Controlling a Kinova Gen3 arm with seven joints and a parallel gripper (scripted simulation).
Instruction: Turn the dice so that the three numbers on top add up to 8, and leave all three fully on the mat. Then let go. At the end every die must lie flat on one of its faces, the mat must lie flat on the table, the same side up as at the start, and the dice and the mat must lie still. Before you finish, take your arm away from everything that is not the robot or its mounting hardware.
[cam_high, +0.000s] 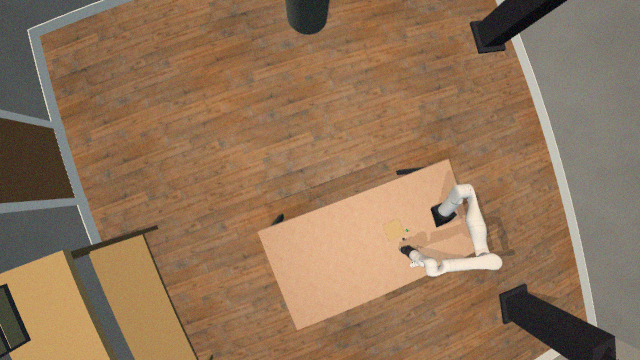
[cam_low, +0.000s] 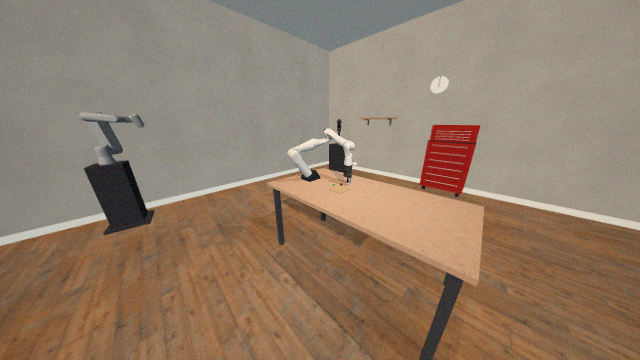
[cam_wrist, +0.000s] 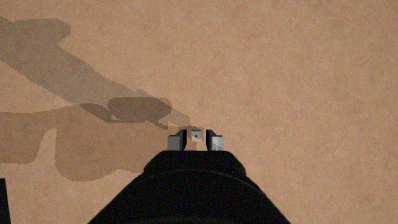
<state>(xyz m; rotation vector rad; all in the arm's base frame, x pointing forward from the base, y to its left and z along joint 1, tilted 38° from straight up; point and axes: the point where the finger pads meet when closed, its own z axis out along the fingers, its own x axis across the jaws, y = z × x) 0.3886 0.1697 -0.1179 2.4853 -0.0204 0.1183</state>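
Now: the white die 3 cm below my hand. From my hand the other things lie so: black die (4 cm behind, 6 cm to the right, 3 cm below); then green die (8 cm behind, 12 cm to the right, 3 cm below); then tan mat (2 cm ahead, 15 cm to the right, 4 cm below).
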